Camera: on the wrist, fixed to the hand. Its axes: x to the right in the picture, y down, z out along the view.
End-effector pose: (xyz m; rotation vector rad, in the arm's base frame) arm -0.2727 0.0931 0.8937 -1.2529 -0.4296 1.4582
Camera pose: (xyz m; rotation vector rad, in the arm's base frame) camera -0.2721 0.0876 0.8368 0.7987 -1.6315 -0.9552
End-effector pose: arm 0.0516 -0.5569 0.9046 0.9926 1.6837 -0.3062
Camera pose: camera 0.0699 -0.5028 0.9076 -2.2198 0.7383 -1.8501
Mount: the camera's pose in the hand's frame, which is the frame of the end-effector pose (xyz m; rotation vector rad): 0.0211 0.0476 -0.0237 0.1032 0.8609 2.9947
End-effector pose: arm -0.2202 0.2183 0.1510 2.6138 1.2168 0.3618
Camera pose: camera -0.1806 0.2073 0.1908 -1.0280 2.2095 -0.9400
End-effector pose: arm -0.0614 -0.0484 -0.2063 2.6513 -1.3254 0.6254
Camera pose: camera -0.0950 -0.0866 -0.1800 1.3677 2.4226 -0.9194
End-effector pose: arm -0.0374 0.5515 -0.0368 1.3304 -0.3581 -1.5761
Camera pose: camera 0.0087 0.5211 -0.0217 0.1380 -0.9379 1.4278
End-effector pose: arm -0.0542 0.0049 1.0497 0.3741 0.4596 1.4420
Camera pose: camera -0.1056 0.0298 1.0520 -0.1012 -0.1311 -1.6411
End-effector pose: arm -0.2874 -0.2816 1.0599 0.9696 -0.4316 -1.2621
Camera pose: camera -0.2351 -0.2926 1.0802 -0.0042 -0.5783 1.7971
